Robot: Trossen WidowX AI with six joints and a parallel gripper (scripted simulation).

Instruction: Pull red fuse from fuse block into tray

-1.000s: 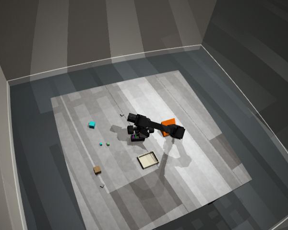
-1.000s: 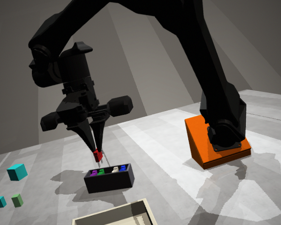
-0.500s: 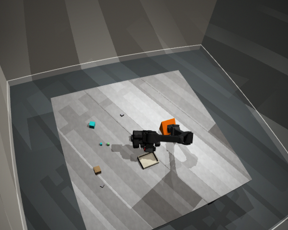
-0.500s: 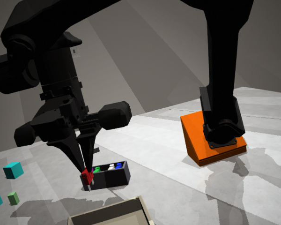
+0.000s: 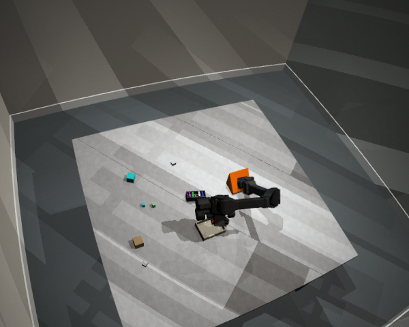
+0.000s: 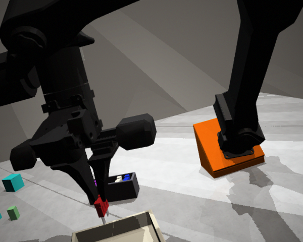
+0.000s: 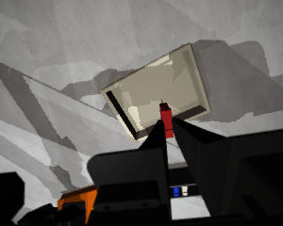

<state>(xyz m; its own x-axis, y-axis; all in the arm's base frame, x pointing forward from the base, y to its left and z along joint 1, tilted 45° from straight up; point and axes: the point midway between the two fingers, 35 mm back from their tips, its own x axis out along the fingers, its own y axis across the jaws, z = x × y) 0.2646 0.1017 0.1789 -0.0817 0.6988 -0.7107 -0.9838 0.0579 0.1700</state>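
The red fuse lies 1 cm below my gripper tip. The rest, counted from my gripper tip: cream tray: 9 cm below; then cyan cube: 33 cm ahead, 39 cm to the right, 7 cm below; then brown box: 38 cm ahead, 1 cm to the right, 7 cm below.
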